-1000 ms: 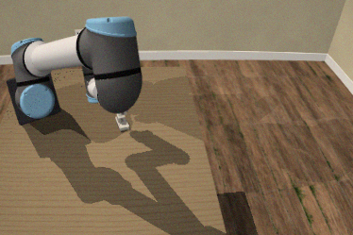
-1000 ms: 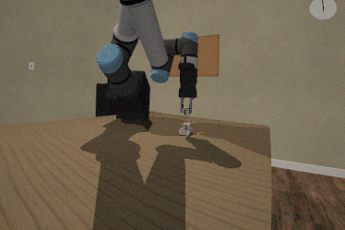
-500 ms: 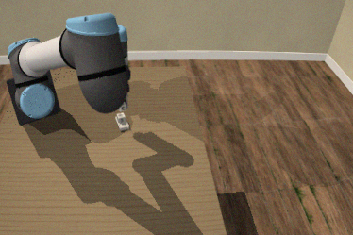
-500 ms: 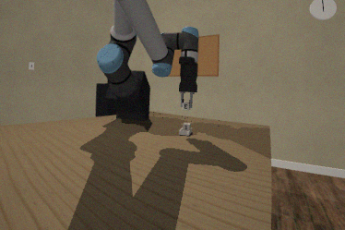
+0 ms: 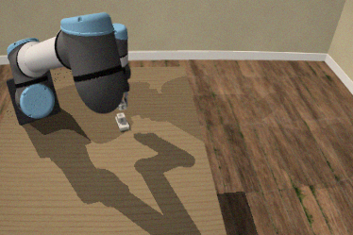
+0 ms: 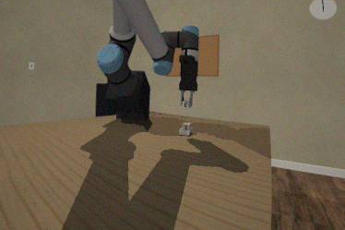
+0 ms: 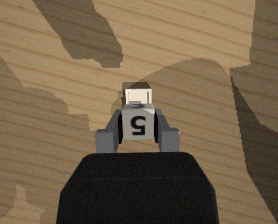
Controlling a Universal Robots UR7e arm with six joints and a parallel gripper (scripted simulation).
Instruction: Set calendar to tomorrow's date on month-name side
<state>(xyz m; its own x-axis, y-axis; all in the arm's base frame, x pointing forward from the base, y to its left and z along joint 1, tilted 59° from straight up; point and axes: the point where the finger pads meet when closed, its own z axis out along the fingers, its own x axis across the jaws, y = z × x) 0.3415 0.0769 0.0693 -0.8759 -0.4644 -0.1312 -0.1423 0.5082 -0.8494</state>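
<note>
The white tray is 13 cm below my hand and 2 cm to the left of it. From my hand the other things lie so: white digit cube (1 cm below).
</note>
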